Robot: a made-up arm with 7 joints.
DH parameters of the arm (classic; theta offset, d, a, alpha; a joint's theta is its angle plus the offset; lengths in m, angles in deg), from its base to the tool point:
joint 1: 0 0.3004 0 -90
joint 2: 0 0 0 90
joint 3: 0 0.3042 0.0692 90
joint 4: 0 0 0.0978 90
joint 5: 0 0.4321 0 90
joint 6: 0 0 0.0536 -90
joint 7: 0 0.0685 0 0
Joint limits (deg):
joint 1: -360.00..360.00
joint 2: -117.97..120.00
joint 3: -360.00..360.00
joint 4: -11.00..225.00
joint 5: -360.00..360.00
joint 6: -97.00..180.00
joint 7: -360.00..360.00
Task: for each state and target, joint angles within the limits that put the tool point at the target. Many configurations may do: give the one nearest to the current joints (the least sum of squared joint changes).
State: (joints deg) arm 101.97 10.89 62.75 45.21 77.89 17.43 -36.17
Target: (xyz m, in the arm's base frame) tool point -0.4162 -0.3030 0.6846
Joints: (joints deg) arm 139.76 -32.79 61.95 72.96 77.15 10.70 -36.17
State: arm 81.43 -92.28 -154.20 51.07 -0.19 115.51 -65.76
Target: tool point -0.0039 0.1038 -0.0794
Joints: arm 87.99 -103.36 -179.91 43.88 -5.56 113.87 -65.76
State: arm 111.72 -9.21 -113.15 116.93 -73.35 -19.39 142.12
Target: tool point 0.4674 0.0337 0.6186
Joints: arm 116.60 21.63 -132.90 67.77 -89.86 -49.01 142.12
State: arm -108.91 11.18 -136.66 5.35 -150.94 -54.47 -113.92
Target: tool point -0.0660 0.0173 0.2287
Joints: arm -93.46 5.93 -127.18 -8.47 -146.71 -93.34 -113.92
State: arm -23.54 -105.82 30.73 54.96 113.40 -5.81 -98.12
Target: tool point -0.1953 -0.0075 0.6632
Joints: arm -23.47 -117.97 -1.63 39.14 117.64 -33.67 -98.12
